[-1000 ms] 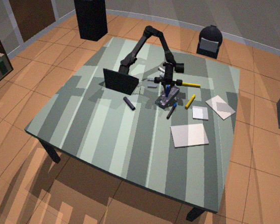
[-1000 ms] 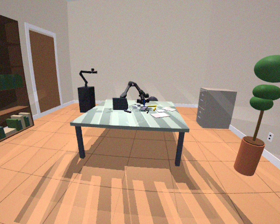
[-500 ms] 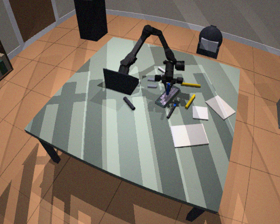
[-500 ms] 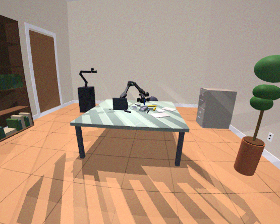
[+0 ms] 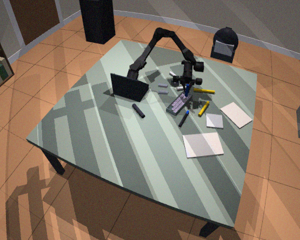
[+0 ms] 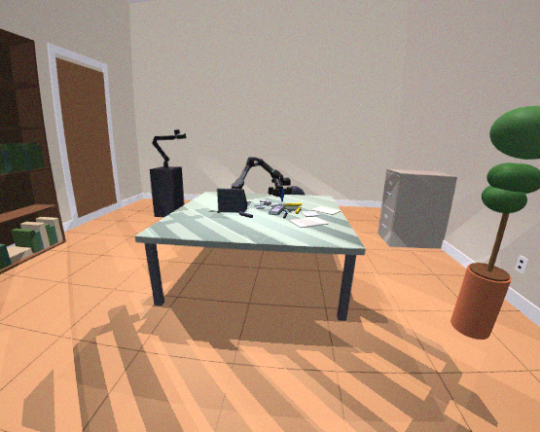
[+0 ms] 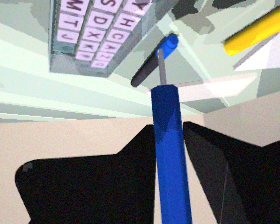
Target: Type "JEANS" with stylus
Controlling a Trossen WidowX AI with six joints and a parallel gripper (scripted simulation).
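My gripper tip is 4 cm short of the blue-capped black pen, 10 cm to the left of it and 10 cm above it. Round my gripper tip: blue stylus (1 cm below); grey stylus tip (5 cm below).
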